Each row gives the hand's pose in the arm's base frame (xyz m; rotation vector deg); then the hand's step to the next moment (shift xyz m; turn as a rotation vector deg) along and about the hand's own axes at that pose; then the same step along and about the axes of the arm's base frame.
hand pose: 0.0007 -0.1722 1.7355 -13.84 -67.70 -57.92
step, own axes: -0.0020 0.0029 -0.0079 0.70 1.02 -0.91
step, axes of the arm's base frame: 0.0073 -0.0023 -0.0040 1.38 -0.37 0.56
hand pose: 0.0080 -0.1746 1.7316 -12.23 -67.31 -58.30
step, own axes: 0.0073 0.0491 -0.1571 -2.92 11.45 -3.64
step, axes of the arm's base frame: 0.1408 -0.0739 -0.0430 10.94 5.77 0.01
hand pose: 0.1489 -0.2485 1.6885 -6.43 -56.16 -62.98
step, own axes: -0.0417 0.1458 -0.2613 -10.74 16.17 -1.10
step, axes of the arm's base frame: 0.2698 -0.0359 -0.1311 12.33 14.86 -2.29
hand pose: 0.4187 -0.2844 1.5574 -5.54 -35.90 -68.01
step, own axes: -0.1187 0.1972 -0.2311 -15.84 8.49 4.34
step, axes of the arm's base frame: 0.2412 0.0863 -0.2019 2.17 18.22 -2.26
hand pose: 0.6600 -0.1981 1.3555 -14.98 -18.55 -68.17
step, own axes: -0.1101 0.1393 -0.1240 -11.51 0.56 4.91
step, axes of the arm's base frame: 0.1069 0.0984 -0.1606 -3.87 11.91 0.14
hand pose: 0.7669 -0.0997 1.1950 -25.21 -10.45 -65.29
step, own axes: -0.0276 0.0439 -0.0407 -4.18 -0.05 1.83
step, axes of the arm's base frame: 0.0251 0.0208 -0.0573 -1.63 4.26 0.16
